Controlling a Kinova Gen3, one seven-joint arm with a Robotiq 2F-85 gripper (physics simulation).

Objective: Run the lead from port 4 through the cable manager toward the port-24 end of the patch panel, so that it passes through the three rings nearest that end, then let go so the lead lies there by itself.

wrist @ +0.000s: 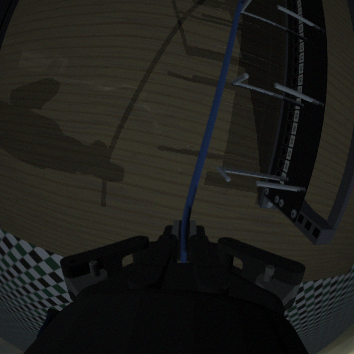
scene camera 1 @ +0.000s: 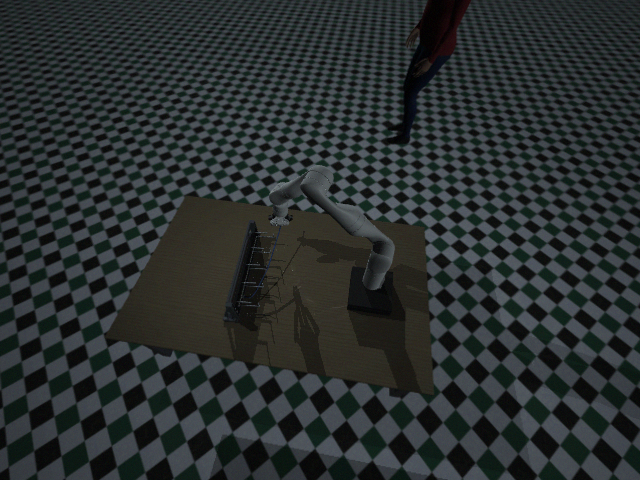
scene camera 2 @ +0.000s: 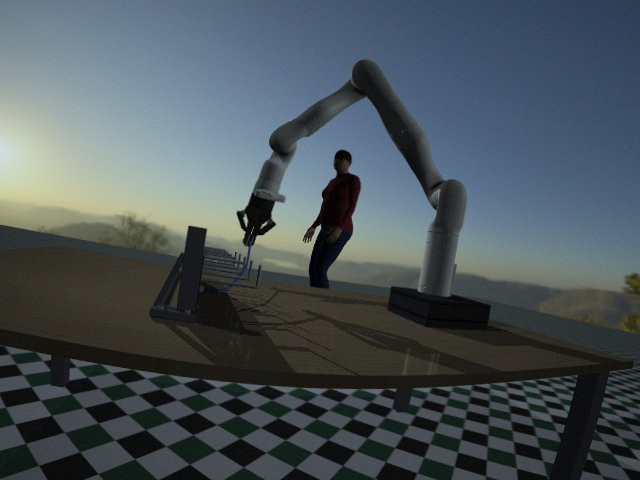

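Observation:
The patch panel point(scene camera 1: 240, 271) point(scene camera 2: 191, 268) point(wrist: 316, 75) stands upright, its port labels too small to read. The blue lead point(scene camera 1: 272, 253) point(scene camera 2: 245, 266) point(wrist: 210, 130) leaves its ports near the end closer to scene camera 2 and rises, nearly taut, to my gripper point(scene camera 1: 280, 225) point(scene camera 2: 249, 242) point(wrist: 184, 229). The gripper is shut on the lead, above and beyond the far end, out from the panel. In the wrist view the lead runs outside the tips of the end ring point(wrist: 250, 175) and second ring point(wrist: 265, 91). It overlaps the third ring's tip point(wrist: 245, 6); whether inside is unclear.
The wooden table point(scene camera 1: 191, 273) point(scene camera 2: 118, 335) carries the panel and the arm's black base point(scene camera 1: 368, 302) point(scene camera 2: 436, 307). The metal rings stick out from the panel toward the base. A person in red point(scene camera 1: 439, 31) point(scene camera 2: 341, 204) stands beyond the table. Shadows cross the table top.

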